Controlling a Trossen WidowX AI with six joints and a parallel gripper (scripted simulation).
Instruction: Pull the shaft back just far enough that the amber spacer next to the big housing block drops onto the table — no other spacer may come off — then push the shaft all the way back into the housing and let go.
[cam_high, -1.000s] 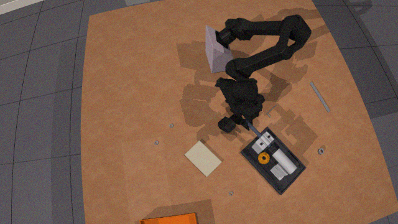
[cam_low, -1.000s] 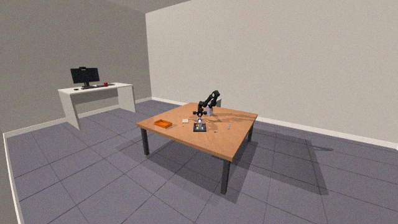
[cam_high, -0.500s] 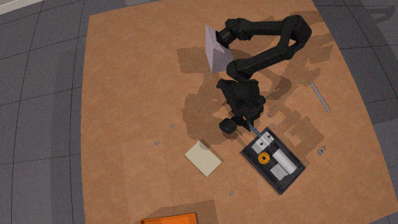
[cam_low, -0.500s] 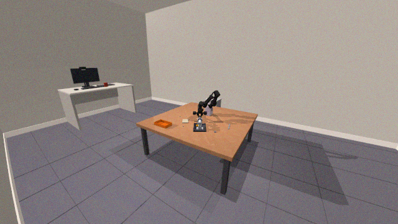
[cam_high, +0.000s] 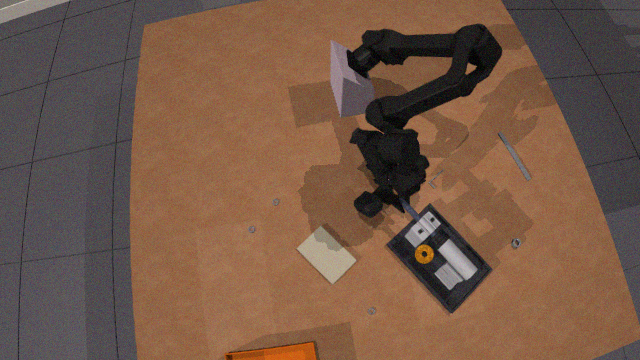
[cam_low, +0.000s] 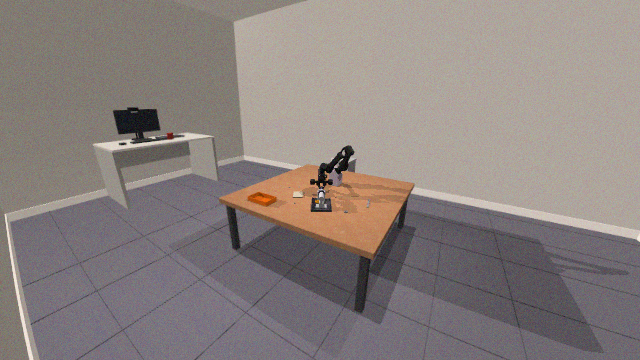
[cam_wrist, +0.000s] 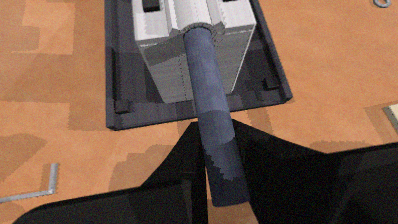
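My gripper tip is now 40 mm short of the shaft, 30 mm to the right of it and 20 mm below it. Round my gripper tip: amber spacer 100 mm ahead, 50 mm to the left, 40 mm below; metal bar 150 mm behind, 350 mm to the left, 50 mm below; cream pad 80 mm ahead, 190 mm to the right, 50 mm below.
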